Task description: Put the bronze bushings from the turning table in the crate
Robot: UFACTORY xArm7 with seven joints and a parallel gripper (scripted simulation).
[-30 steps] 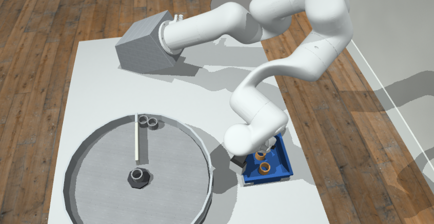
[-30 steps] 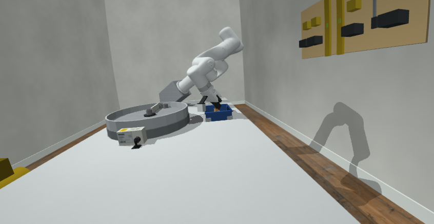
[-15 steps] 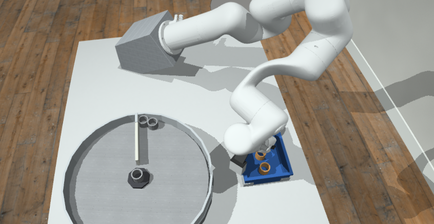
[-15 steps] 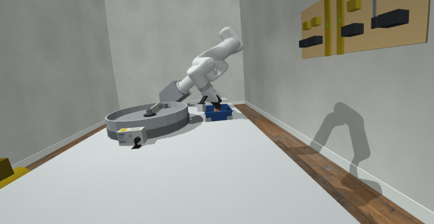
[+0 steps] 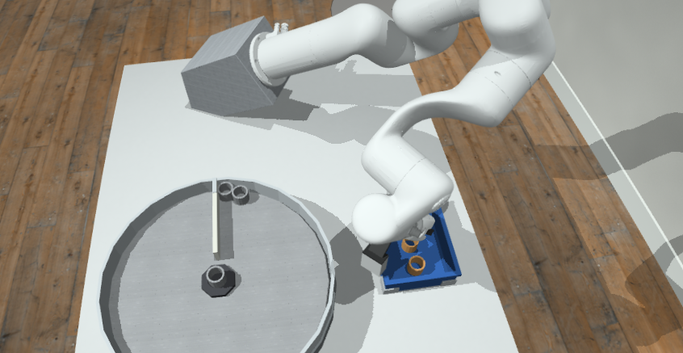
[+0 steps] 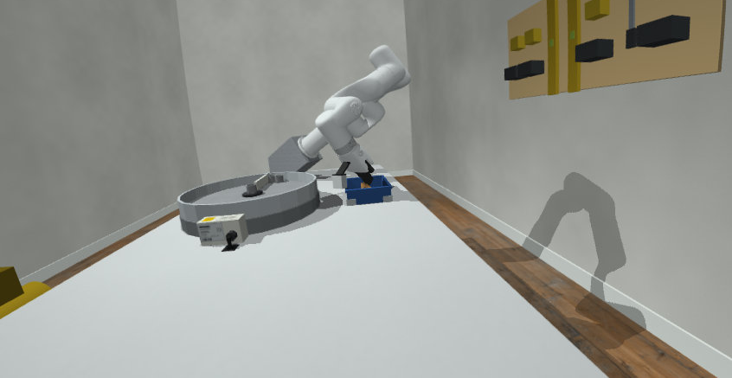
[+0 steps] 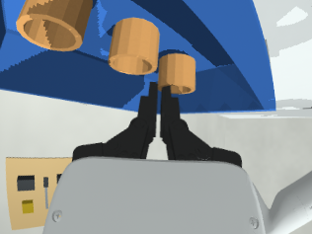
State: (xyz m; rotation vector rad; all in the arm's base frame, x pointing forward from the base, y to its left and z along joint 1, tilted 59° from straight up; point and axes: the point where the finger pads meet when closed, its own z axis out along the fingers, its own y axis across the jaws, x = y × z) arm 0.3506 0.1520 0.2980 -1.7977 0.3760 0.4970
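Right now my hand is 4 cm short of the blue crate and 3 cm above it. The rest, counted from my hand: turning table: 16 cm ahead, 36 cm to the right.
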